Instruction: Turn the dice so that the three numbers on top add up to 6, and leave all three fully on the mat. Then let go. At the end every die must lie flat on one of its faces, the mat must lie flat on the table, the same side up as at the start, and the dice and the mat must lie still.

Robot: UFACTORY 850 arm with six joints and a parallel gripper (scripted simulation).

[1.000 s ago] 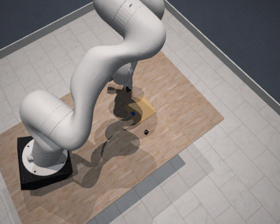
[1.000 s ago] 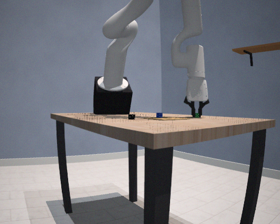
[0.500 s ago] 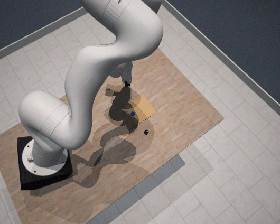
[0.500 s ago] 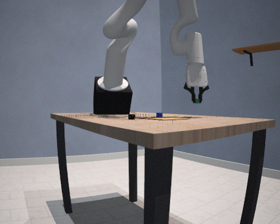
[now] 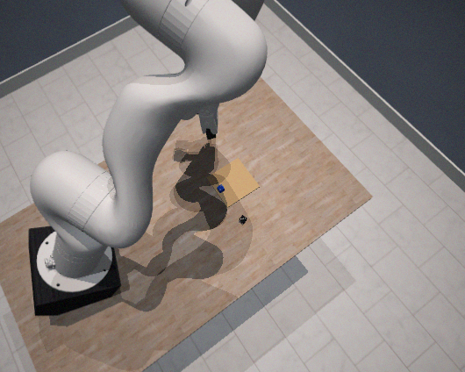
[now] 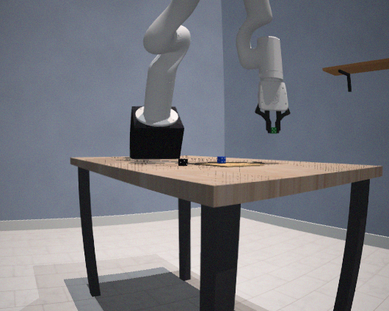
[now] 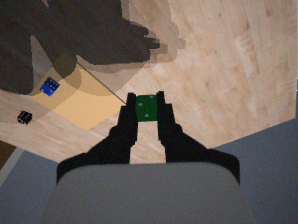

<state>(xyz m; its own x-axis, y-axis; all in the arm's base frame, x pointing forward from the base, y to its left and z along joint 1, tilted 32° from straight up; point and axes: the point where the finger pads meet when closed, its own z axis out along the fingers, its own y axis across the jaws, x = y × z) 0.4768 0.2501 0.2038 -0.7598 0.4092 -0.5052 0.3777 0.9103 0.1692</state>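
The tan mat is 160 mm to the right of my hand and 120 mm below it. Also, from my hand: blue die: 170 mm to the right, 110 mm below, 50 mm behind; black die: 300 mm to the right, 110 mm below, 30 mm behind; green die: 10 mm below.
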